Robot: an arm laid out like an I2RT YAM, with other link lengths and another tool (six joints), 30 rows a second.
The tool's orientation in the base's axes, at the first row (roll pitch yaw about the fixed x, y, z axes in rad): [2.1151 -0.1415 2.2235]
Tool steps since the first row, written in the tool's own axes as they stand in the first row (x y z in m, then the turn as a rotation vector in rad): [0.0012 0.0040 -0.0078 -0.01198 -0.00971 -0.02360]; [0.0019 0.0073 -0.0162 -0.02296 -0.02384 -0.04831]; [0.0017 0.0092 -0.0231 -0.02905 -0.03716 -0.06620]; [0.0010 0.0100 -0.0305 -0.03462 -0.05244 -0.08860]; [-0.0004 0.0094 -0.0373 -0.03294 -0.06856 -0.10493]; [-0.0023 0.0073 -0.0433 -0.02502 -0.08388 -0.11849]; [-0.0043 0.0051 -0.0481 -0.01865 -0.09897 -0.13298]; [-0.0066 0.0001 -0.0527 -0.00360 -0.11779 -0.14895]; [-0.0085 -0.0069 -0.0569 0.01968 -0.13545 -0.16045]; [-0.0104 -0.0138 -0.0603 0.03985 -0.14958 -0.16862]
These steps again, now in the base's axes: [-0.0037 -0.0027 0.0076 -0.01250 -0.02518 0.00219]; [-0.0079 -0.0063 0.0148 -0.02844 -0.05117 0.00134]; [-0.0112 -0.0100 0.0199 -0.04260 -0.06921 -0.00163]; [-0.0151 -0.0146 0.0242 -0.06089 -0.08987 -0.00388]; [-0.0189 -0.0198 0.0270 -0.08008 -0.10150 -0.00892]; [-0.0226 -0.0252 0.0281 -0.10088 -0.10646 -0.01383]; [-0.0255 -0.0300 0.0284 -0.12123 -0.11311 -0.01828]; [-0.0295 -0.0356 0.0262 -0.14955 -0.11462 -0.02391]; [-0.0344 -0.0411 0.0221 -0.17941 -0.10681 -0.02969]; [-0.0387 -0.0460 0.0178 -0.20358 -0.09876 -0.03462]
